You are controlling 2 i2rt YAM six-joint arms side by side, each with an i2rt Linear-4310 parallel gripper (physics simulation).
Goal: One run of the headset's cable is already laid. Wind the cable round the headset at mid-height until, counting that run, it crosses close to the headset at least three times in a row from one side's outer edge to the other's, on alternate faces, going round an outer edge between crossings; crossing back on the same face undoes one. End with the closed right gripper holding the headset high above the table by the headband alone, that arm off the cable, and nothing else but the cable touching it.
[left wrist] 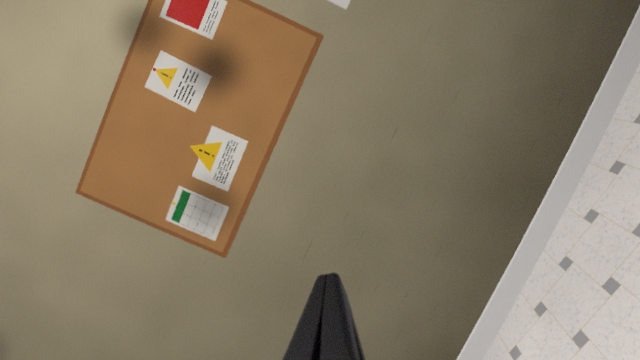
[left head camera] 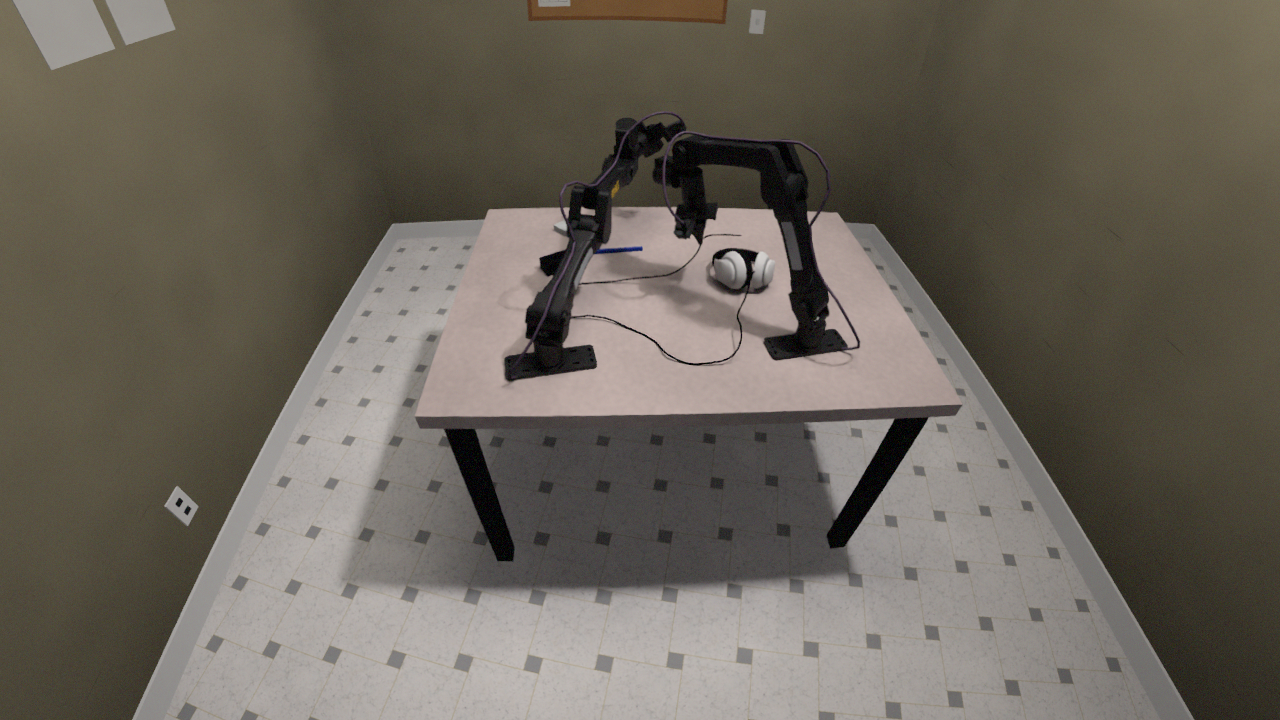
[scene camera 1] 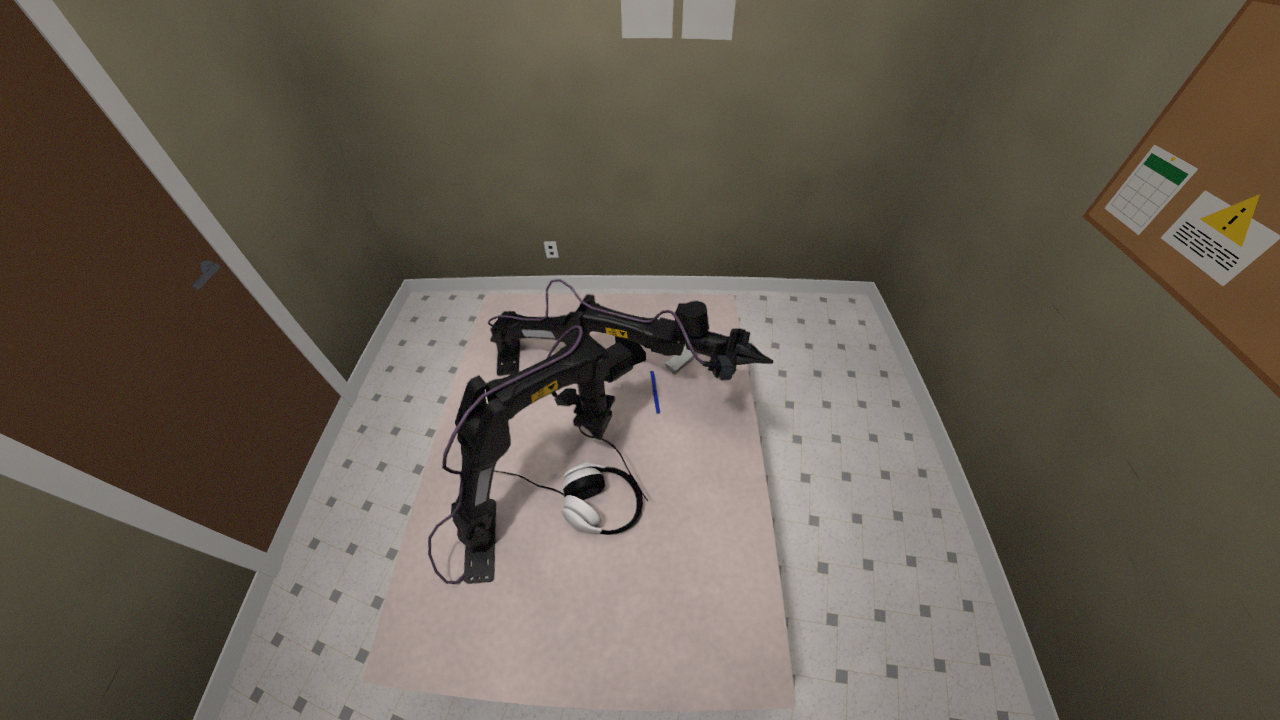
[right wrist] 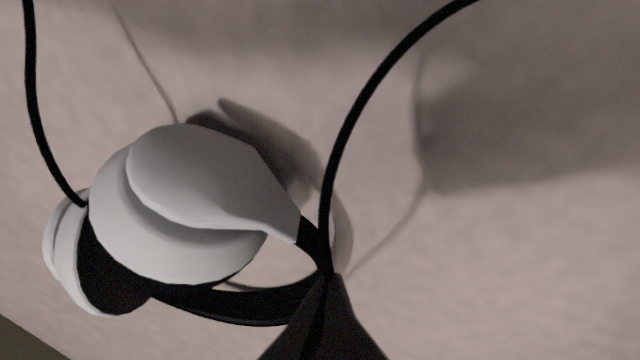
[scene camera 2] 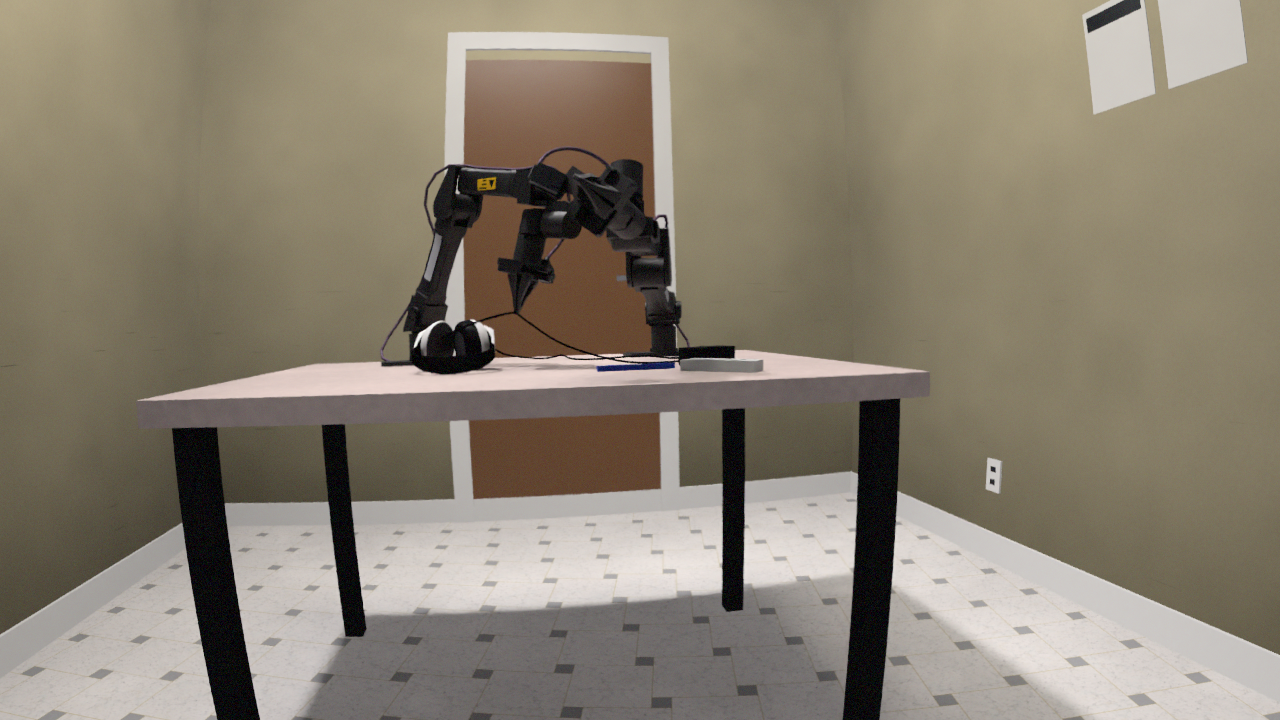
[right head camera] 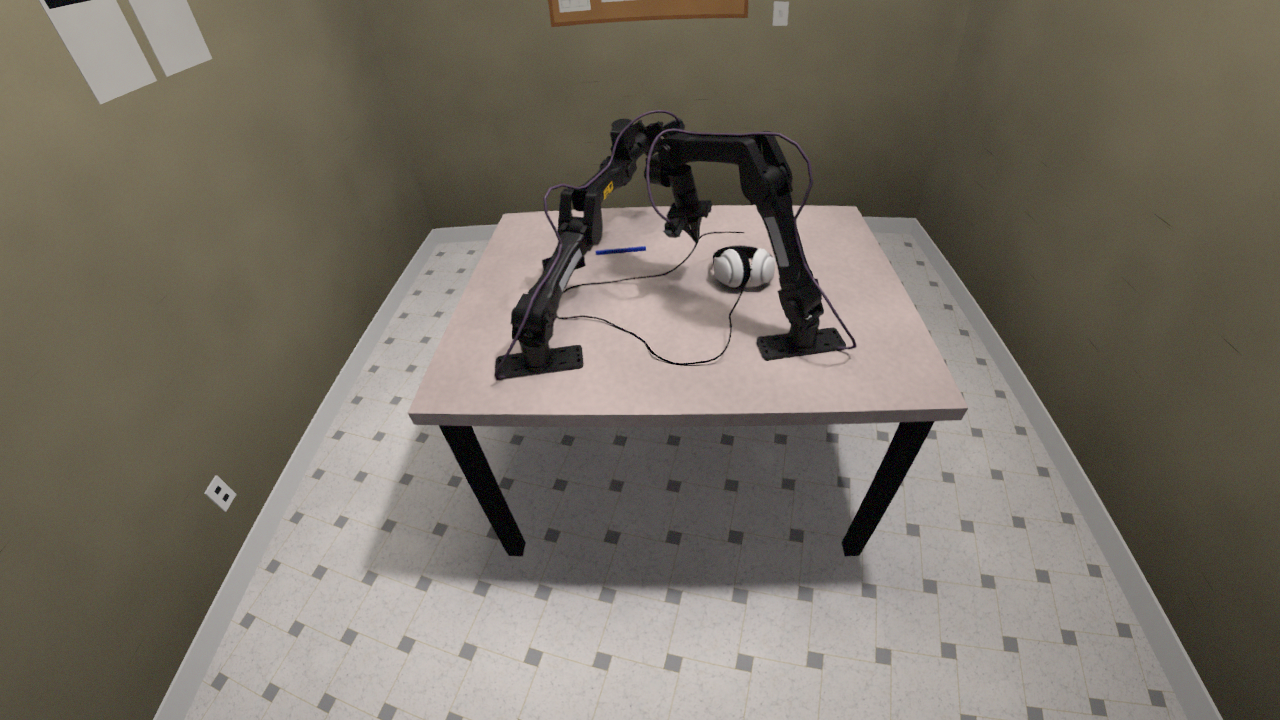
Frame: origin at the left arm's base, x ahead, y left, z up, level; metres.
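Seen in the pictures: left gripper, between the fingertips: (left wrist: 331,283) (scene camera 1: 772,362) (scene camera 2: 576,177) (right head camera: 661,123); right gripper, between the fingertips: (left head camera: 700,243) (scene camera 1: 598,438) (right wrist: 333,287) (scene camera 2: 516,313) (right head camera: 697,241); left arm's base, origin of its link: (left head camera: 550,363) (scene camera 1: 509,350) (scene camera 2: 664,355) (right head camera: 539,363); right arm's base, origin of its link: (left head camera: 805,345) (scene camera 1: 481,540) (right head camera: 800,345).
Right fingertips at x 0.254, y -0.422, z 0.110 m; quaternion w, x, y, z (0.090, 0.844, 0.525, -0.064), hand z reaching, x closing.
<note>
Offsets run from my right fingertips to a thing's top centre.
The white headset with a black headband (left head camera: 729,270) (right head camera: 729,267) (scene camera 1: 582,514) (right wrist: 190,175) lies on the table. The black cable (left head camera: 698,363) (right head camera: 684,363) (scene camera 1: 537,484) (scene camera 2: 554,337) (right wrist: 345,135) leaves an ear cup, loops past the left arm's base and rises to my right gripper (left head camera: 699,241) (right head camera: 695,240) (scene camera 2: 516,310) (right wrist: 333,287). That gripper is shut on the cable, above the table beside the headset. The cable's end runs on towards the headband. I cannot tell how it crosses the headset. My left gripper (scene camera 1: 771,360) (left wrist: 331,283) is shut and empty, raised past the table's far edge.
A blue pen @(dy +0.184, dx +0.173, dz -0.100 m) (left head camera: 619,249) (right head camera: 620,250) (scene camera 1: 655,392) (scene camera 2: 635,366) lies on the table (left head camera: 689,394) (scene camera 2: 537,399). A grey object @(dy +0.294, dx +0.291, dz -0.089 m) (scene camera 1: 680,360) (scene camera 2: 720,365) and a black block @(dy +0.350, dx +0.128, dz -0.074 m) (left head camera: 553,261) (scene camera 2: 707,351) lie near the left arm. The two arms overlap in the head views.
</note>
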